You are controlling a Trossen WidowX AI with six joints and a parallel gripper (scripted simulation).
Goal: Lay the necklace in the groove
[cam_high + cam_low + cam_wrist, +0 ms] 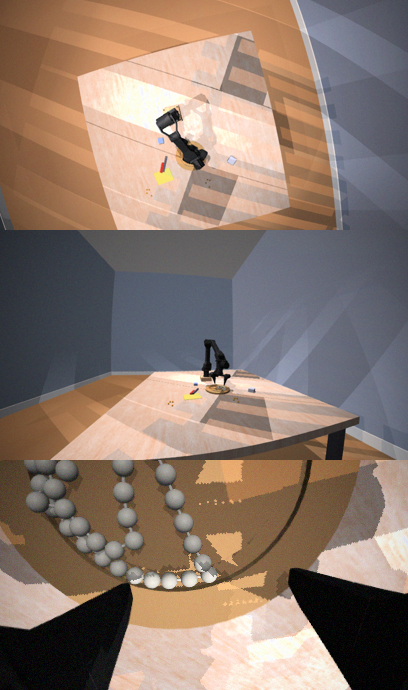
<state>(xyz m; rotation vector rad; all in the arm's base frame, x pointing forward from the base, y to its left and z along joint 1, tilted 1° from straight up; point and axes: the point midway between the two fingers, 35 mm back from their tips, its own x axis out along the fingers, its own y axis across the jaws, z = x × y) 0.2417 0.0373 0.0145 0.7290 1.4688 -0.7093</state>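
My gripper tip is 5 cm short of the round bead board, 4 cm to the left of it and 1 cm above it. The rest, counted from my gripper tip: grey block: 18 cm ahead, 20 cm to the left, 1 cm below; blue block: 12 cm behind, 18 cm to the right, 1 cm below; red marker: 4 cm ahead, 24 cm to the right, 2 cm below.
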